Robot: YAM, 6 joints.
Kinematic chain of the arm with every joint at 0, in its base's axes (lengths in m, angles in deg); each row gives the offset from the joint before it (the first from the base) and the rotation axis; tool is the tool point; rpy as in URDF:
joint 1: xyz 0 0 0.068 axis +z
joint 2: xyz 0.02 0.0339 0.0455 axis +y
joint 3: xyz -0.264 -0.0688 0 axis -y
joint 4: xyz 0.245 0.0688 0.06 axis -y
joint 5: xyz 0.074 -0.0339 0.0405 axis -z
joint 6: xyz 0.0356 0 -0.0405 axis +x
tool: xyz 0 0 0 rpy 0 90 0
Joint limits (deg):
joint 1: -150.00..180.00
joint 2: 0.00..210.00
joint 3: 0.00..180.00
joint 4: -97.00..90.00
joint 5: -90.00..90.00
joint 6: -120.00..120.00
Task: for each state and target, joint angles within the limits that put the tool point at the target. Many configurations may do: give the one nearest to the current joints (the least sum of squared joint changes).
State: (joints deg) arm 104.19 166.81 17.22 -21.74 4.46 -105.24
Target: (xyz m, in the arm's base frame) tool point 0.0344 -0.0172 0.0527
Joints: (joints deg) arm 128.80 165.09 6.69 -30.99 26.76 -105.24
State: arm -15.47 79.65 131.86 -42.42 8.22 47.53
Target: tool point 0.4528 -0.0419 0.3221
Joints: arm -4.73 115.16 112.63 -44.11 7.08 47.53
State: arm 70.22 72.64 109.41 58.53 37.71 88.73
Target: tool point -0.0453 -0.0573 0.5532
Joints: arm 37.86 33.54 70.01 71.42 29.32 88.73
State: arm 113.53 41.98 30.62 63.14 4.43 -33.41
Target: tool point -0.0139 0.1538 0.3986
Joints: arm 97.02 45.34 34.26 62.62 8.09 -33.41
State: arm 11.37 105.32 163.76 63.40 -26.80 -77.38
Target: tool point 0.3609 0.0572 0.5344
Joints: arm 6.20 143.45 172.77 90.00 -30.13 -77.38
